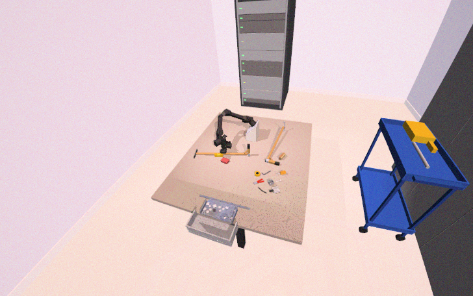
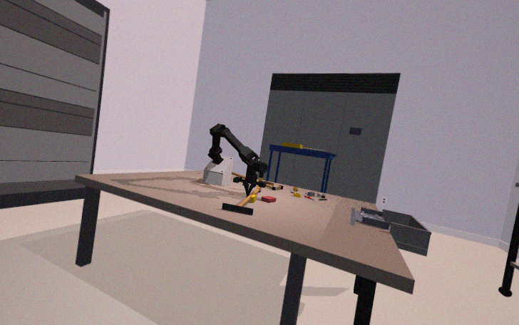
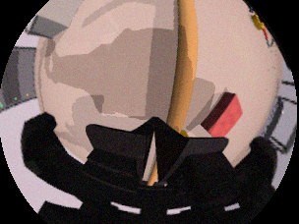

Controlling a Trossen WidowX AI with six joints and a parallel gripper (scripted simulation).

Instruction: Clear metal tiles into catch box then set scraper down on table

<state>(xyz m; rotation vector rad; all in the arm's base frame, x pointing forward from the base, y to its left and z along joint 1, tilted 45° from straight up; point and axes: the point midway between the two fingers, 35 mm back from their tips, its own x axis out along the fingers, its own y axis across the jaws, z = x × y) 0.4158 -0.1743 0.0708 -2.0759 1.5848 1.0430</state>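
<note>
The long scraper lies 60 mm above my gripper tip, 30 mm ahead of it and 20 mm to the right of it. From my gripper tip the other things lie so: yellow tape roll 430 mm to the left, 150 mm ahead; then yellow block 70 mm ahead, 40 mm to the right, 20 mm above; then red block 110 mm ahead, 60 mm to the left.
</note>
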